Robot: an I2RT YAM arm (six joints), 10 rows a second.
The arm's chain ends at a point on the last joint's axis. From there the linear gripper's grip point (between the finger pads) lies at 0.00 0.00 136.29 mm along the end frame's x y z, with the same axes.
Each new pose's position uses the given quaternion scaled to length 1; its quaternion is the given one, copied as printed.
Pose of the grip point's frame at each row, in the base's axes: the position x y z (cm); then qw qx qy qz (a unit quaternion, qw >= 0):
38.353 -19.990 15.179 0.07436 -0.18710 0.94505 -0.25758
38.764 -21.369 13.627 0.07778 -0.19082 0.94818 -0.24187
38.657 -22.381 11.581 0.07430 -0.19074 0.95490 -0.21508
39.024 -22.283 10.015 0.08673 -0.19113 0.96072 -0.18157
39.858 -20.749 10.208 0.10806 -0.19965 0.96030 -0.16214
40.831 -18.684 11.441 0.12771 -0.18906 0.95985 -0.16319
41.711 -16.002 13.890 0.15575 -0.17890 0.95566 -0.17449
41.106 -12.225 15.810 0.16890 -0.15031 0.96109 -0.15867
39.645 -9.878 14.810 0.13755 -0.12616 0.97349 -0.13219
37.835 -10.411 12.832 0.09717 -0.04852 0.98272 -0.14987
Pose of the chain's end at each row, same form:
35.124 -13.734 26.849 0.07436 -0.18710 0.94505 -0.25758
35.496 -15.522 25.496 0.07778 -0.19082 0.94818 -0.24187
35.605 -17.169 23.799 0.07430 -0.19074 0.95490 -0.21508
35.807 -17.980 22.540 0.08673 -0.19113 0.96072 -0.18157
36.147 -17.093 22.802 0.10806 -0.19965 0.96030 -0.16214
36.649 -15.072 23.900 0.12771 -0.18906 0.95985 -0.16319
36.803 -12.216 26.028 0.15575 -0.17890 0.95566 -0.17449
36.031 -8.760 27.975 0.16890 -0.15031 0.96109 -0.15867
35.540 -6.843 27.447 0.13755 -0.12616 0.97349 -0.13219
35.034 -6.525 25.591 0.09717 -0.04852 0.98272 -0.14987

